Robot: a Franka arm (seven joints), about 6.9 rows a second.
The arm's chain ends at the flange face. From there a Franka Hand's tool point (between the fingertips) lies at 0.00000 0.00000 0.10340 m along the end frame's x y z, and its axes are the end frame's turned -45 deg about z.
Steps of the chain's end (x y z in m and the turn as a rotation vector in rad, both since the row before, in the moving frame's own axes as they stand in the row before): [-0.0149 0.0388 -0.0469 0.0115 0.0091 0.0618]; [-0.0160 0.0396 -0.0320 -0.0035 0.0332 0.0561]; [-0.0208 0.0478 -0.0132 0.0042 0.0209 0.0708]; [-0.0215 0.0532 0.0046 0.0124 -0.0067 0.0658]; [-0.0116 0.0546 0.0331 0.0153 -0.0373 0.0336]
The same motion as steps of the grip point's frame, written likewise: [-0.0365 0.0168 -0.0469 0.0017 0.0146 0.0618]; [-0.0372 0.0194 -0.0321 -0.0260 0.0210 0.0561]; [-0.0467 0.0204 -0.0132 -0.0118 0.0177 0.0708]; [-0.0524 0.0210 0.0046 0.0135 0.0040 0.0658]; [-0.0484 0.0265 0.0330 0.0372 -0.0156 0.0336]
